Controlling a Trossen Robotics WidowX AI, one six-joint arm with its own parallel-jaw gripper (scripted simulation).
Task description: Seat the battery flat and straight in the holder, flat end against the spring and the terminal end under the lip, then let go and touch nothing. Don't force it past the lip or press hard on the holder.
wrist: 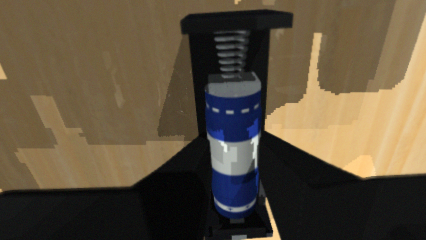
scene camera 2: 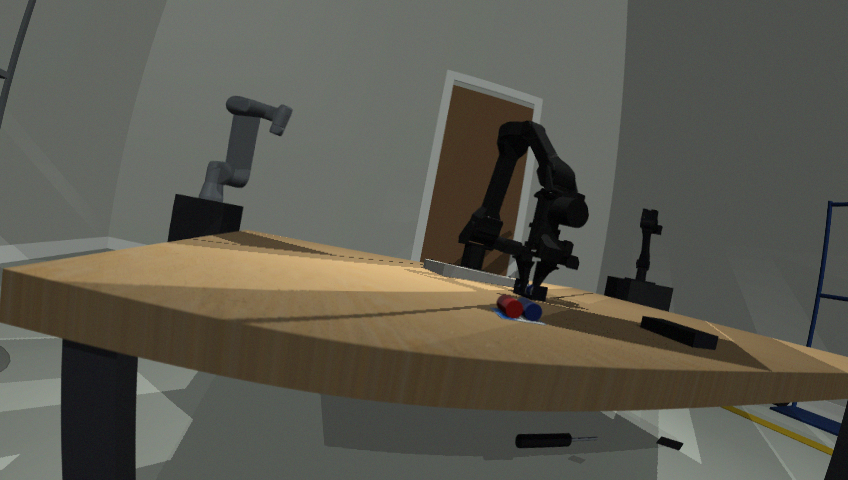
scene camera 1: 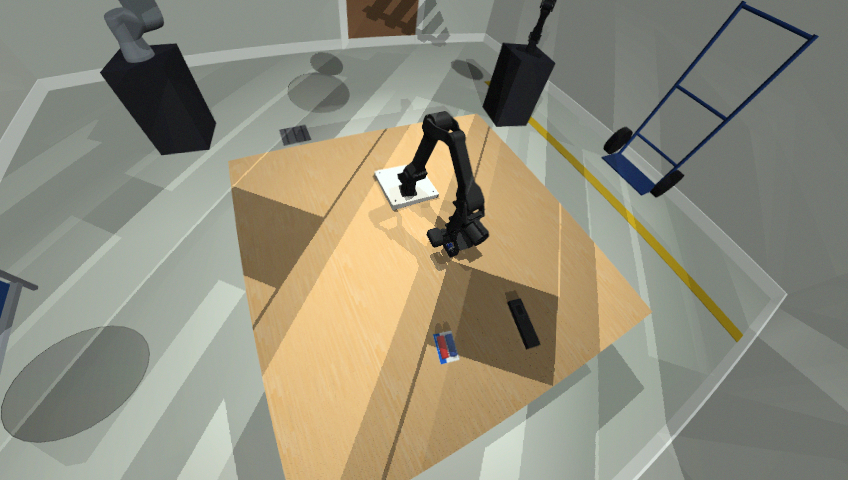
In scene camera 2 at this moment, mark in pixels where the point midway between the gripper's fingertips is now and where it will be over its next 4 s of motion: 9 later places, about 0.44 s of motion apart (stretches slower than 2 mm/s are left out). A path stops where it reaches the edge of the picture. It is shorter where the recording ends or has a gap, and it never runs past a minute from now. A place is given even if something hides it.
My gripper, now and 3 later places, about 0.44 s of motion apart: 527,293; 527,290; 530,276; 535,253
